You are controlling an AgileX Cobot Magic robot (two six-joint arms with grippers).
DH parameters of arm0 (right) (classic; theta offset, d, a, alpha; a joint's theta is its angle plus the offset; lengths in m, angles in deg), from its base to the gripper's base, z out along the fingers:
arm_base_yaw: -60.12 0.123 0 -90
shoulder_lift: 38.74 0 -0.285 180
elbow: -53.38 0 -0.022 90
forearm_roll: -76.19 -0.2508 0 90
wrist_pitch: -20.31 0 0.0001 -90
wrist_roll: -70.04 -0.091 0 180
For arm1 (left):
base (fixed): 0 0 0 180
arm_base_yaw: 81.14 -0.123 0 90
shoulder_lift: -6.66 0 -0.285 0
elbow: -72.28 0 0.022 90
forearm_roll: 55.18 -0.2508 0 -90
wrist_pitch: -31.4 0 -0.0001 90
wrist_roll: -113.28 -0.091 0 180
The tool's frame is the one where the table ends.
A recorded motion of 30 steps. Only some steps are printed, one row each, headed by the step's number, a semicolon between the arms.
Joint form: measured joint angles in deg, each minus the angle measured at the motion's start. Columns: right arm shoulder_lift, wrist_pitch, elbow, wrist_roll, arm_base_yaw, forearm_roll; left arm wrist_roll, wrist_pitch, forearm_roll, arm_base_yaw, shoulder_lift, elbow.
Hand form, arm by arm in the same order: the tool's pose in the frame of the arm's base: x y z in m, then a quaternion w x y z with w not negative. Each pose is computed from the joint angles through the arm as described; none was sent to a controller.
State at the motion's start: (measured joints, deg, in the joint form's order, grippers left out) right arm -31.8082 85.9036 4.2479 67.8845 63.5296 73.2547; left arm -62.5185 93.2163 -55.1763 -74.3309 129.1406 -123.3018
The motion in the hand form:
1: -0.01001 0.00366 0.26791 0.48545 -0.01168 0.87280 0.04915; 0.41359 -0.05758 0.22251 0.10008 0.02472 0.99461 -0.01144
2: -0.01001 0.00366 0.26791 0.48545 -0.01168 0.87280 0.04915; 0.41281 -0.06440 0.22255 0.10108 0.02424 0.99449 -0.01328
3: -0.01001 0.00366 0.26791 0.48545 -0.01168 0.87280 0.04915; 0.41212 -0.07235 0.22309 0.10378 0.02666 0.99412 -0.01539
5: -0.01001 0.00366 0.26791 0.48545 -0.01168 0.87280 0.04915; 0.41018 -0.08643 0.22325 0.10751 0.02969 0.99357 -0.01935
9: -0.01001 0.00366 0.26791 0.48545 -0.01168 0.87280 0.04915; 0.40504 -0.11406 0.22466 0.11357 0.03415 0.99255 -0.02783
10: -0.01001 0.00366 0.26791 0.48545 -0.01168 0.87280 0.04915; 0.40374 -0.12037 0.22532 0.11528 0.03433 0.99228 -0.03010
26: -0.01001 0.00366 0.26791 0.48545 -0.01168 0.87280 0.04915; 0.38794 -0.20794 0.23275 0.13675 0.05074 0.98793 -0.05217
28: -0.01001 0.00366 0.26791 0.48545 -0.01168 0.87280 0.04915; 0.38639 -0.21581 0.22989 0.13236 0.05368 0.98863 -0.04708
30: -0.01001 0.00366 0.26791 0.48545 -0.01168 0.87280 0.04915; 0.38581 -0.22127 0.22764 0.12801 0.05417 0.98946 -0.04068
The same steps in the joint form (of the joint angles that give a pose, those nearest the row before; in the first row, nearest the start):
1: 0.00 0.00 0.00 0.00 0.00 0.00; 0.87 -0.25 0.00 1.12 0.00 -0.03
2: 0.00 0.00 0.00 0.00 0.00 0.00; 1.87 -0.39 0.00 2.06 0.00 -0.03
3: 0.00 0.00 0.00 0.00 0.00 0.00; 2.68 -0.63 0.00 3.15 0.00 -0.13
5: 0.00 0.00 0.00 0.00 0.00 0.00; 4.27 -1.13 0.00 5.09 0.00 -0.12
9: 0.00 0.00 0.00 0.00 0.00 0.00; 7.58 -1.77 0.00 8.92 0.00 -0.38
10: 0.00 0.00 0.00 0.00 0.00 0.00; 8.43 -1.89 0.00 9.79 0.00 -0.51
26: 0.00 0.00 0.00 0.00 0.00 0.00; 18.96 -1.75 -1.56 21.66 2.84 -6.58
28: 0.00 0.00 0.00 0.00 0.00 0.00; 19.96 -1.00 -2.19 22.77 3.71 -7.46
30: 0.00 0.00 0.00 0.00 0.00 0.00; 20.91 -0.05 -2.89 23.55 4.55 -8.42

